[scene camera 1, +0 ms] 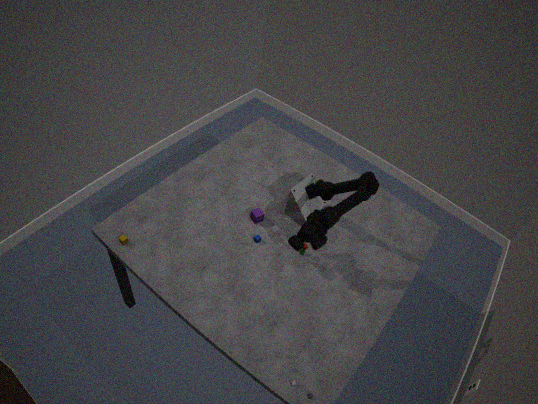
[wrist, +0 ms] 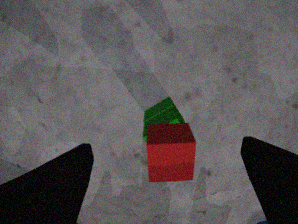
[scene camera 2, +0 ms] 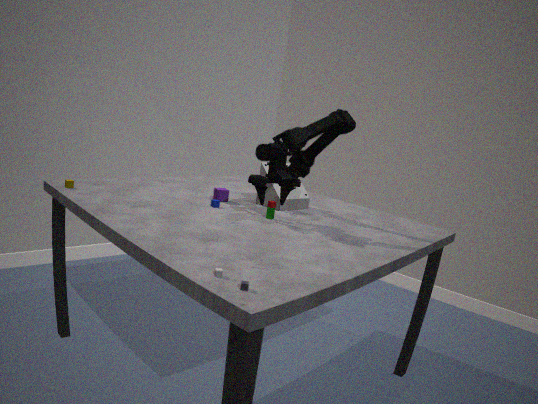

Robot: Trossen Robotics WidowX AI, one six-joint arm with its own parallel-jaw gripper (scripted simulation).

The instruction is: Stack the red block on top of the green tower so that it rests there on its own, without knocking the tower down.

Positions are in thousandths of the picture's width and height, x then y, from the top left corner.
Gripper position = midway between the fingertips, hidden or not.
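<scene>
My gripper (scene camera 2: 505, 509) is open, and it holds nothing. The wrist view shows me my gripper (wrist: 565, 672) as well. Then there is a red block (wrist: 576, 658), which I can see from the wrist.
</scene>
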